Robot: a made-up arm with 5 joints.
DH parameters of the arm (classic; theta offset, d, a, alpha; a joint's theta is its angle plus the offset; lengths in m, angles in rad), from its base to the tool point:
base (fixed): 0 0.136 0 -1.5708
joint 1: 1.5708 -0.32 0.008 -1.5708
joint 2: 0 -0.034 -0.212 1.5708
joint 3: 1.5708 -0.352 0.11 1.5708
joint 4: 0 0.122 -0.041 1.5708
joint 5: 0 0.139 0.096 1.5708
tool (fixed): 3.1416 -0.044 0 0
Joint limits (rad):
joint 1: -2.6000..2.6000
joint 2: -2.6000..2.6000
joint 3: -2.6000..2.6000
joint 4: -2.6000..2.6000
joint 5: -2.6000..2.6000
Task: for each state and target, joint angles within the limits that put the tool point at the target. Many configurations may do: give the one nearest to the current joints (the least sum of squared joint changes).
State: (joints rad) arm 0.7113 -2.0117 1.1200 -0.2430 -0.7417
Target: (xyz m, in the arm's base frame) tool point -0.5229 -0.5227 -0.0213
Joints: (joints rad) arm 1.0832 -1.6779 0.9663 -0.3546 -0.7467
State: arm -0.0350 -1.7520 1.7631 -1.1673 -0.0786
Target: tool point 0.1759 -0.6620 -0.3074
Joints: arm -0.5621 -1.4961 1.9891 -0.9140 -0.1666
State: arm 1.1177 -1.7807 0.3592 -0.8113 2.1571
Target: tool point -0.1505 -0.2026 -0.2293
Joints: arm 0.6326 -1.9478 0.0906 -0.6006 2.1679
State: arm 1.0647 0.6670 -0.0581 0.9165 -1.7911
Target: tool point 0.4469 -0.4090 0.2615
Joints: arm 1.7042 1.0598 -0.2417 1.0734 -1.6478
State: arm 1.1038 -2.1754 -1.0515 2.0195 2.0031
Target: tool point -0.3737 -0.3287 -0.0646
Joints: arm 1.1353 -1.2199 -0.9668 2.0707 2.0267
